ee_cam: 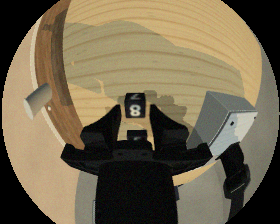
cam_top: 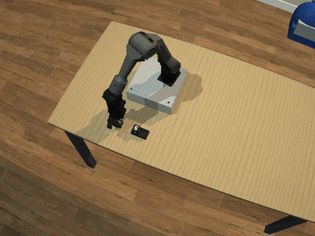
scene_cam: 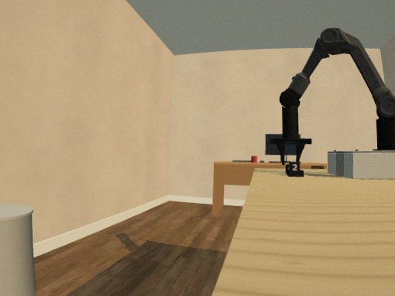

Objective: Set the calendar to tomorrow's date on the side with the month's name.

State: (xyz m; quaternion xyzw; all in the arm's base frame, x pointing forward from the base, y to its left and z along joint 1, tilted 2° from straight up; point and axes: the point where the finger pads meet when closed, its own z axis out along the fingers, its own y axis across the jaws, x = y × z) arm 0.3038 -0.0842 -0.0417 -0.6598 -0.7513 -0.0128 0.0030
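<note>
The black calendar cube is 9 cm to the left of my hand, 1 cm below it and 1 cm behind it. Also, from my hand: calendar tray: 11 cm to the left, 2 cm below, 2 cm behind.
</note>
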